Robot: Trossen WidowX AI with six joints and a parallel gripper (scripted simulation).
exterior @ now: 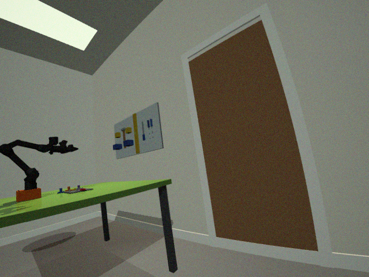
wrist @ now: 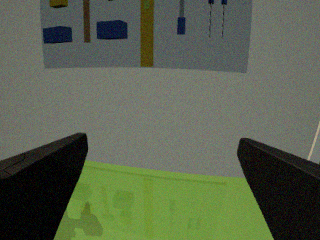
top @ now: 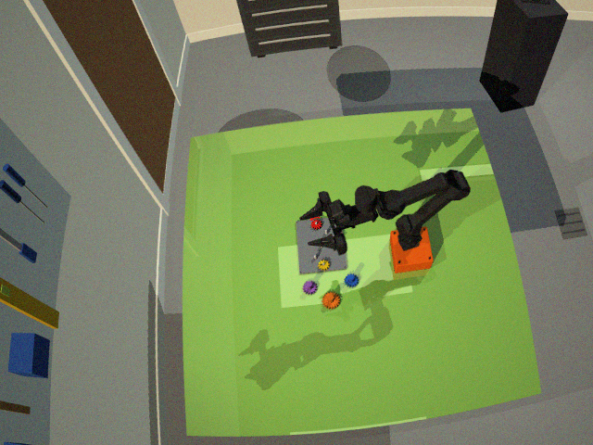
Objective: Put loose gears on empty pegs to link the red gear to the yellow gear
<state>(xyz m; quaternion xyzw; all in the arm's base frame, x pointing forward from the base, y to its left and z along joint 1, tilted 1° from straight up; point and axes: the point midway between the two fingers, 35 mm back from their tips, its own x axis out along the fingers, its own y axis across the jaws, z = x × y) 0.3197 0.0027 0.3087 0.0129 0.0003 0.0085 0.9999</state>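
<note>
Right now the orange gear is 360 mm below my gripper tip, 100 mm to the left of it and 30 mm behind it. Also, from my gripper tip: yellow gear: 360 mm below, 40 mm behind, 30 mm to the right; purple gear: 360 mm below, 30 mm to the left, 30 mm ahead; blue gear: 360 mm below, 120 mm behind, 50 mm to the left.
</note>
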